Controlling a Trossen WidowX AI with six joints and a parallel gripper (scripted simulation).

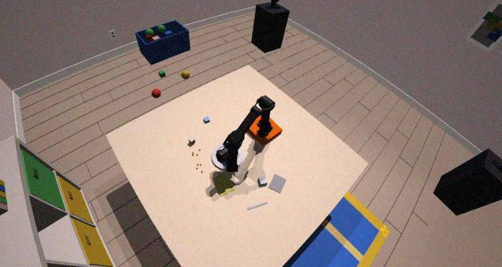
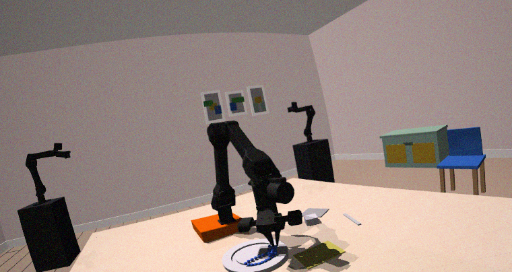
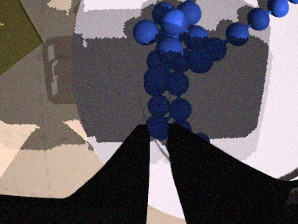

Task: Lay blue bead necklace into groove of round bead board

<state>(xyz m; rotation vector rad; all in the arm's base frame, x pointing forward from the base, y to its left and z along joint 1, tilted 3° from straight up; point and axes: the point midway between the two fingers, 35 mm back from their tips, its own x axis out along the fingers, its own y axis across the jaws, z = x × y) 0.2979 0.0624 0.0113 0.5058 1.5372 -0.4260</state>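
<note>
My gripper tip is now 20 mm past the round bead board, 70 mm to the left of it and 10 mm above it. From my gripper tip the other things lie so: yellow sheet: 110 mm ahead, 80 mm to the left, 20 mm below; then thin grey bar: 20 mm ahead, 290 mm to the left, 20 mm below; then small grey block: 90 mm behind, 200 mm to the left, 10 mm below.
</note>
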